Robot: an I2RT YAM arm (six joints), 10 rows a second.
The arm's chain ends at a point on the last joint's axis. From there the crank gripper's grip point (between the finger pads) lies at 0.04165 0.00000 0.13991 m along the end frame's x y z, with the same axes.
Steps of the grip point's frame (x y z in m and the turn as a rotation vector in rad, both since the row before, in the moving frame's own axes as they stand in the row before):
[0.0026, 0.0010, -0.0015, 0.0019, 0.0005, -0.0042]
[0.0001, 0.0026, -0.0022, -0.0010, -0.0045, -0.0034]
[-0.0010, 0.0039, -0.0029, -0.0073, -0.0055, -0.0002]
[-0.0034, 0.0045, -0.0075, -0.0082, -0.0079, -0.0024]
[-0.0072, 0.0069, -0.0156, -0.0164, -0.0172, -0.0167]
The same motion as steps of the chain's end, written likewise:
[0.0025, 0.0014, -0.0015, 0.0019, 0.0005, -0.0042]
[0.0007, 0.0026, -0.0024, -0.0010, -0.0045, -0.0034]
[-0.0002, 0.0029, -0.0031, -0.0073, -0.0055, -0.0002]
[-0.0023, 0.0035, -0.0078, -0.0082, -0.0079, -0.0024]
[-0.0048, 0.0053, -0.0163, -0.0164, -0.0172, -0.0167]

